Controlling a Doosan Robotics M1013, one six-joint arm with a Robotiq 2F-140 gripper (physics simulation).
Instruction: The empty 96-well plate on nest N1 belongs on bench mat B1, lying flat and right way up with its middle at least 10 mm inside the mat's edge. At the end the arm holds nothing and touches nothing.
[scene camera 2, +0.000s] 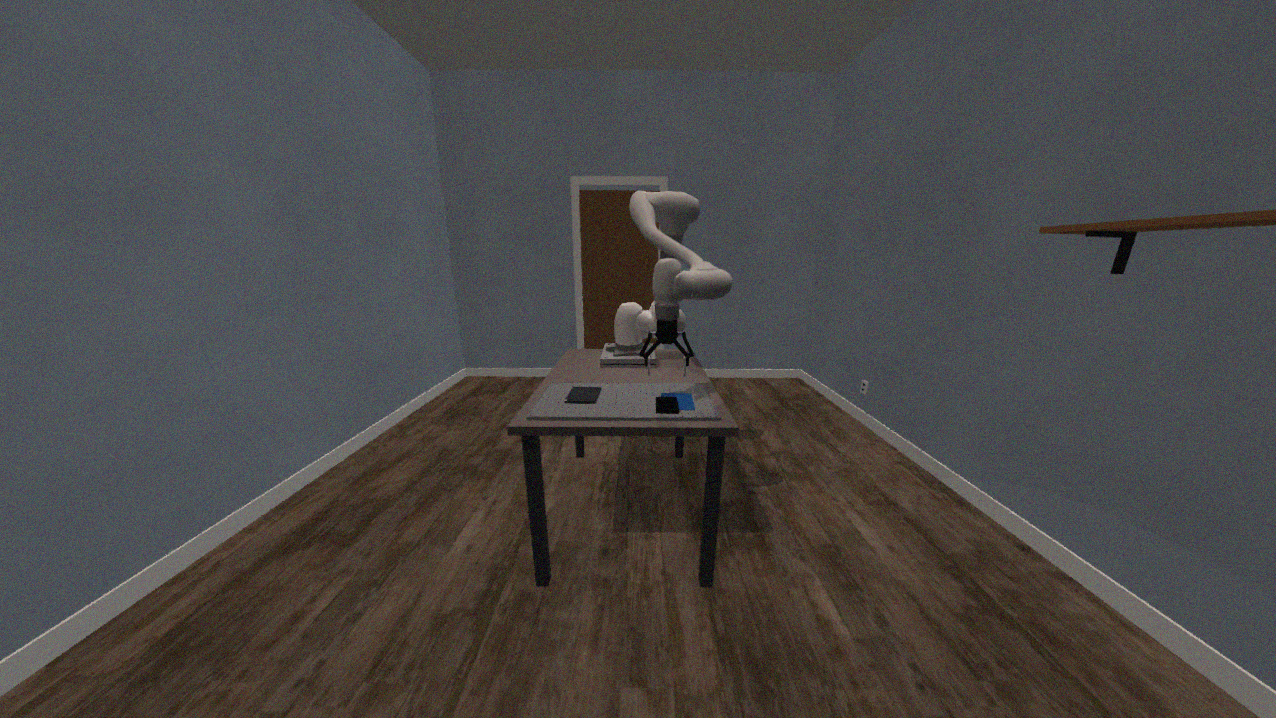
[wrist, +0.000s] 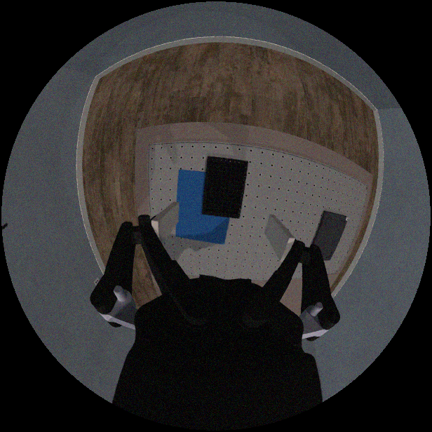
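Where they show: gripper, fingertip midpoint: (scene camera 2: 666, 374); arm's base at its link origin: (scene camera 2: 628, 351).
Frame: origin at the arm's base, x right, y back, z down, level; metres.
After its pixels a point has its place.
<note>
The dark 96-well plate (scene camera 2: 667, 405) @[z 0.031, x -0.086, y -0.721 m] (wrist: 225, 187) lies partly over the blue bench mat B1 (scene camera 2: 686, 400) @[z 0.042, x -0.177, y -0.653 m] (wrist: 191, 220). It looks flat, but its dark surface makes that and the side facing up hard to judge. In the wrist view it sticks out past the mat's far and right edges. How its middle stands to the mat's edge is hidden. Nest N1 (scene camera 2: 583, 394) @[z 0.032, x 0.235, y -0.572 m] (wrist: 330, 235) is a dark grey block with no plate on it. My gripper (scene camera 2: 667, 369) @[z -0.078, x -0.087, y -0.679 m] (wrist: 223, 217) is wide open and empty, above the plate and apart from it.
The pale perforated board (scene camera 2: 624, 409) @[z 0.044, x 0.077, y -0.712 m] (wrist: 270, 195) bears the nest and mat. It lies on the table (scene camera 2: 621, 429) @[z 0.065, x 0.096, y -0.833 m] (wrist: 200, 131), near the end away from the arm's base (scene camera 2: 628, 355) @[z 0.002, x 0.009, y -0.085 m]. A brown wall shelf (scene camera 2: 1168, 222) is at the far right of the scene view.
</note>
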